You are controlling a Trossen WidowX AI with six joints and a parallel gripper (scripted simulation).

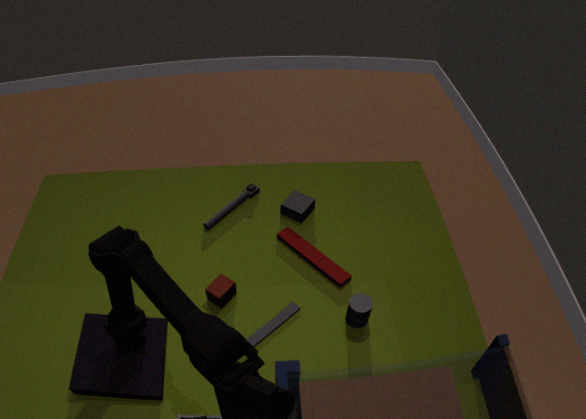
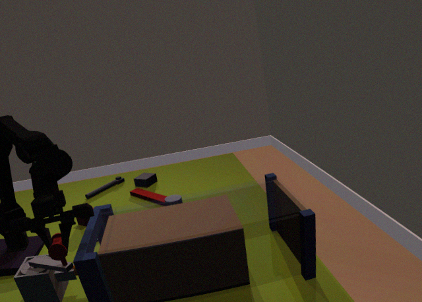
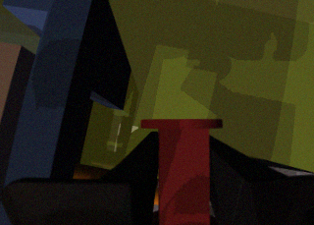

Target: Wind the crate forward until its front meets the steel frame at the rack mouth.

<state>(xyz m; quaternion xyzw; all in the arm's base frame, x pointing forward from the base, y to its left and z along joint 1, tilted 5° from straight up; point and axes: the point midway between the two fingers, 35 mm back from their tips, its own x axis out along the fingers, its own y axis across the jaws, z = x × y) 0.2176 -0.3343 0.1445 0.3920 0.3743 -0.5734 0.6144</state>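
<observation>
The winch handle is 3 cm behind my gripper tip, 4 cm to the left of it and 3 cm below it. Also, from my gripper tip: red crank grip (2 cm to the left); blue steel frame (7 cm ahead, 5 cm to the left, 3 cm below); grey winch (10 cm behind, 6 cm to the left, 10 cm below).
</observation>
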